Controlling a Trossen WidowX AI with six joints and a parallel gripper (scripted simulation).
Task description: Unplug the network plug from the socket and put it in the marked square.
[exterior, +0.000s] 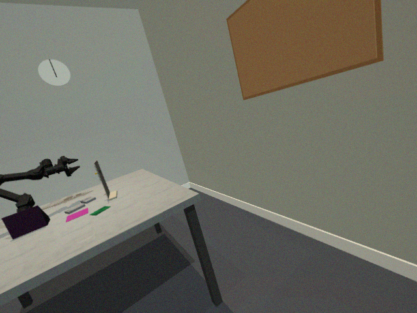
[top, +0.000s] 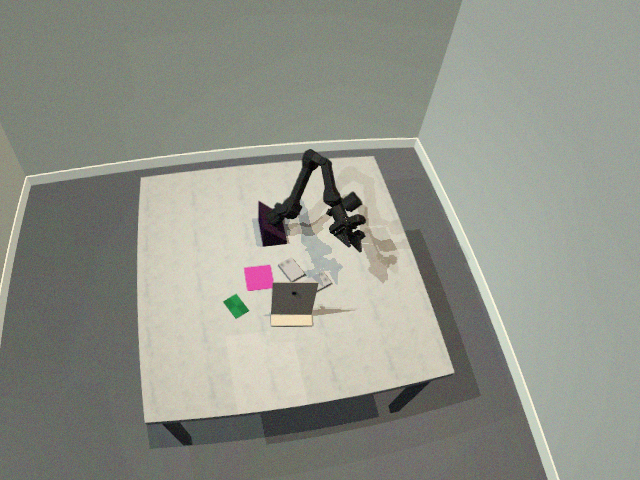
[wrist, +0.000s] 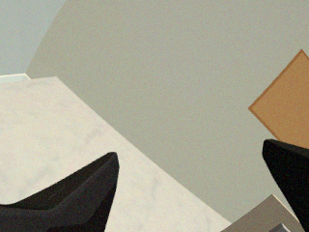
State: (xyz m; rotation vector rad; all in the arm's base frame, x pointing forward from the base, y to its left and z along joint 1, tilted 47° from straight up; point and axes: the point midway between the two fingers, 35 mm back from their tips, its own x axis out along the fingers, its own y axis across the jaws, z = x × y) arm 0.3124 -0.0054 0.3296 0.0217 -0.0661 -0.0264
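Now: gripper tip 26 cm to the left of the network plug, 8 cm above it and 7 cm short of it. Also, from my gripper tip: grey upright panel 27 cm to the right, 16 cm below, 9 cm ahead; marked square 35 cm to the right, 29 cm below, 13 cm behind; green flat card 48 cm to the right, 29 cm below, 2 cm behind.
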